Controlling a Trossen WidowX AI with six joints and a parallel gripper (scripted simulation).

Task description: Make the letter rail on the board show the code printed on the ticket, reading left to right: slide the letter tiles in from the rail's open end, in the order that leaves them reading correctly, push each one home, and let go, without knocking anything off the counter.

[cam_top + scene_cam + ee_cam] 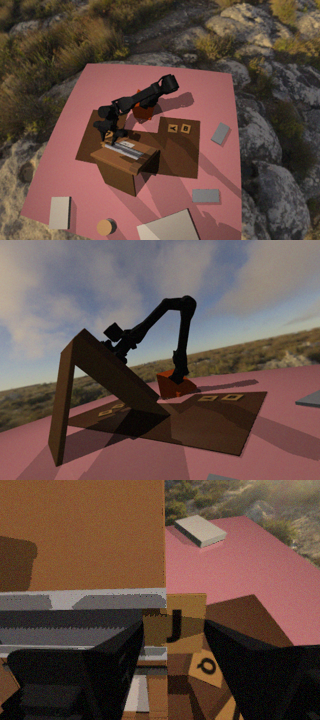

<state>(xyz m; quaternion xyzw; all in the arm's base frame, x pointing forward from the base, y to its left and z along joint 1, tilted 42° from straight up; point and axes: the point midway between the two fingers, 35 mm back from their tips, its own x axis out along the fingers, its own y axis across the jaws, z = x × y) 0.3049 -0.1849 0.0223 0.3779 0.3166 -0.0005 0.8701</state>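
The white ticket lies 80 mm to the left of my gripper tip, 80 mm below it and 40 mm behind it. From my gripper tip the other things lie so: brown mat: 160 mm below, 140 mm behind, 130 mm to the left; then white block: 410 mm ahead, 250 mm to the right, 150 mm below.
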